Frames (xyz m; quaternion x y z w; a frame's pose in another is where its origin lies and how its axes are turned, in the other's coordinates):
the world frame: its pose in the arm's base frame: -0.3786 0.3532 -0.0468 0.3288 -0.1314 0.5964 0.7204
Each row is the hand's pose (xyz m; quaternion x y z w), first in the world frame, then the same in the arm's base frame.
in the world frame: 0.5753 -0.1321 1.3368 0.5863 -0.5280 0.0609 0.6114
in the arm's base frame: 0.1637 -0.0545 1.2475 0.9303 -0.1311 0.3119 0.1420
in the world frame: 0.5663 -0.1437 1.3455 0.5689 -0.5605 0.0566 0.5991
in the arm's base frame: 0.1741 -0.0678 1.2451 0.9337 -0.1618 0.2885 0.1371
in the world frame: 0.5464 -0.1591 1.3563 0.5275 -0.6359 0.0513 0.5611
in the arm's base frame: 0.1858 -0.0911 1.2367 0.9369 -0.2341 0.2318 0.1166
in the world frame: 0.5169 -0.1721 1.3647 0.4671 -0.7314 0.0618 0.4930
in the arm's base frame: 0.1923 -0.1201 1.2217 0.9267 -0.3334 0.1594 0.0686
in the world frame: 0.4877 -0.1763 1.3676 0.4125 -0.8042 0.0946 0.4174
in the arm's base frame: 0.1895 -0.1448 1.2056 0.9016 -0.4193 0.1069 0.0030
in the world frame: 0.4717 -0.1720 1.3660 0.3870 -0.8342 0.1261 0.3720
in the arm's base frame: 0.1810 -0.1559 1.1965 -0.8821 0.4605 -0.0893 0.0441
